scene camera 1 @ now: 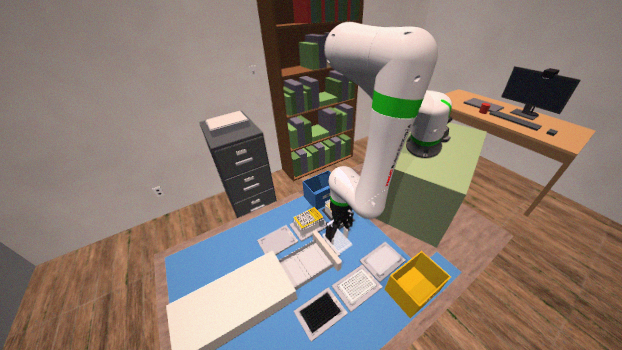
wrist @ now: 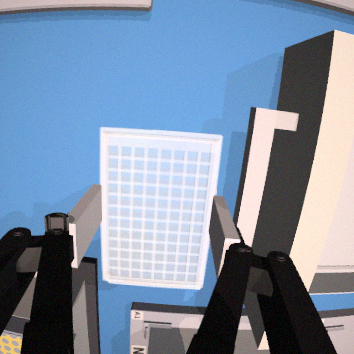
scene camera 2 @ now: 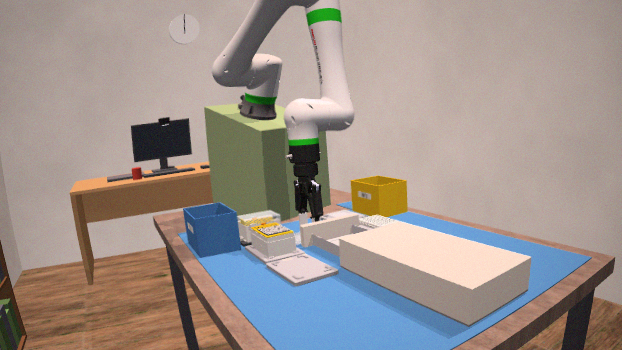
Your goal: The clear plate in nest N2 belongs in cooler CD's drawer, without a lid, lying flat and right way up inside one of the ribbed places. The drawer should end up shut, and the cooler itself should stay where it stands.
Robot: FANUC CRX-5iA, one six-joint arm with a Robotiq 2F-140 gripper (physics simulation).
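Frame: origin at the arm's base, x back, y right, z up, level; centimetres.
Seen in the pictures: gripper, fingertip midpoint: (scene camera 1: 338,240) (wrist: 156,206); arm's base, link origin: (scene camera 1: 423,145) (scene camera 2: 257,115).
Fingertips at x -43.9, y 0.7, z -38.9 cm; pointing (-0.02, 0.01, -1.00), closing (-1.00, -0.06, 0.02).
Offsets run from my fingertips to a thing's top centre. "pt": to the spot under its first point.
My gripper (scene camera 1: 338,232) (scene camera 2: 310,219) (wrist: 156,206) is shut on the clear plate @(dz +0.7, dx -0.1, dy +0.8 cm) (scene camera 1: 341,243) (wrist: 160,165), one finger at each long side. The plate is level, low over the mat, its grid face toward the wrist camera. Whether it touches the mat I cannot tell. In scene camera 2 it is mostly hidden. It is beside the outer face of the pulled-out drawer @(pt dz +6.1, dx -9.2, dy -5.1 cm) (scene camera 1: 327,250) (scene camera 2: 327,230) (wrist: 320,165), next to the handle @(pt dz +3.8, dx -5.2, dy -5.9 cm) (wrist: 257,150). The drawer's ribbed floor shows no plate in scene camera 1. The cooler @(pt dz +7.7, dx -50.6, dy -6.4 cm) (scene camera 1: 232,300) (scene camera 2: 425,245) is a long cream box. The N2 label is not readable.
A yellow tip box @(dz +7.0, dx -7.5, dy +15.4 cm) (scene camera 1: 308,218) (scene camera 2: 272,230) stands near the gripper, with another box @(dz +7.0, dx +9.2, dy +13.8 cm) (scene camera 2: 260,218) behind. A blue bin @(dz +11.3, dx +9.5, dy +30.0 cm) (scene camera 1: 316,191) (scene camera 2: 212,230) and a yellow bin @(dz +11.3, dx +12.4, dy -34.9 cm) (scene camera 1: 420,285) (scene camera 2: 378,197) stand at the edges. Nests hold a black plate @(dz +1.9, dx -23.6, dy -23.2 cm) (scene camera 1: 320,312) and a white plate @(dz +1.9, dx -5.9, dy -22.2 cm) (scene camera 1: 357,286).
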